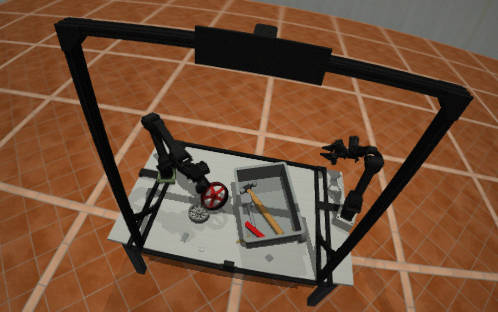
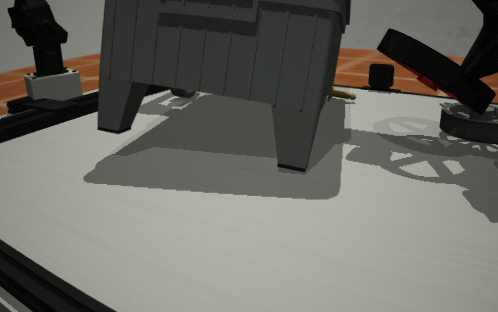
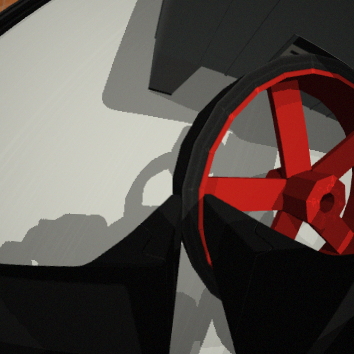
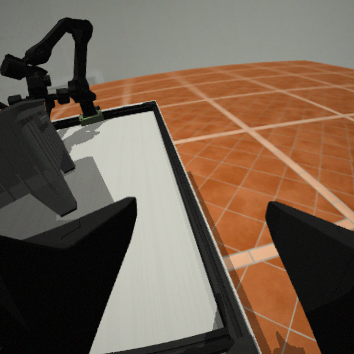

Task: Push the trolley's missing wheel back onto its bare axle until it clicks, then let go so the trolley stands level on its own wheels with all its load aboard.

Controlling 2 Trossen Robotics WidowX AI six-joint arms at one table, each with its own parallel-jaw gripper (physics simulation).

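Seen in the pictures: left gripper, fingertip midpoint: (image 1: 210, 184) (image 2: 463, 75) (image 3: 190, 202); right gripper, fingertip midpoint: (image 1: 320, 150) (image 4: 201, 207); left arm's base, link origin: (image 1: 166, 174) (image 4: 89, 114); right arm's base, link origin: (image 1: 346, 215) (image 2: 50, 73).
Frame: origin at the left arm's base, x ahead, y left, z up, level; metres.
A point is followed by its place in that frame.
The grey tray-like trolley (image 1: 238, 205) @[z 0.133, x 0.377, y -0.314 m] (image 2: 215, 60) @[z 0.090, x 0.500, y -0.095 m] (image 3: 215, 30) @[z 0.075, x 0.387, y -0.144 m] (image 4: 30, 145) @[z 0.136, x 0.639, y -0.102 m] stands mid-table. A brass axle (image 2: 342, 94) @[z -0.013, x 0.387, y -0.420 m] (image 1: 240, 241) @[z -0.012, x 0.382, y -0.430 m] sticks out bare at a low corner. Inside lie a wood-handled hammer (image 1: 265, 212) @[z 0.060, x 0.516, y -0.313 m] and a red-handled tool (image 1: 254, 229) @[z 0.041, x 0.450, y -0.396 m]. My left gripper (image 1: 202, 190) @[z 0.076, x 0.244, y -0.140 m] (image 3: 190, 202) @[z 0.076, x 0.244, y -0.140 m] is shut on the rim of the red-spoked wheel (image 1: 214, 196) @[z 0.084, x 0.263, y -0.221 m] (image 2: 435, 67) @[z 0.084, x 0.276, y -0.134 m] (image 3: 305, 195) @[z 0.087, x 0.255, y -0.195 m], holding it tilted above the table, beside the trolley and apart from the axle. My right gripper (image 1: 325, 151) @[z 0.160, x 0.893, y 0.026 m] (image 4: 201, 207) @[z 0.160, x 0.893, y 0.026 m] is open and empty, raised at the right, away from the trolley.
A grey spoked wheel (image 1: 199, 214) @[z 0.004, x 0.186, y -0.274 m] (image 2: 467, 127) @[z 0.000, x 0.214, y -0.212 m] lies flat on the table near the held wheel. Small grey pieces (image 1: 185, 237) @[z -0.026, x 0.115, y -0.387 m] (image 1: 269, 258) @[z -0.025, x 0.515, y -0.524 m] lie near the front edge. A black frame (image 1: 95, 115) @[z 0.757, x -0.089, y -0.434 m] rises around the table.
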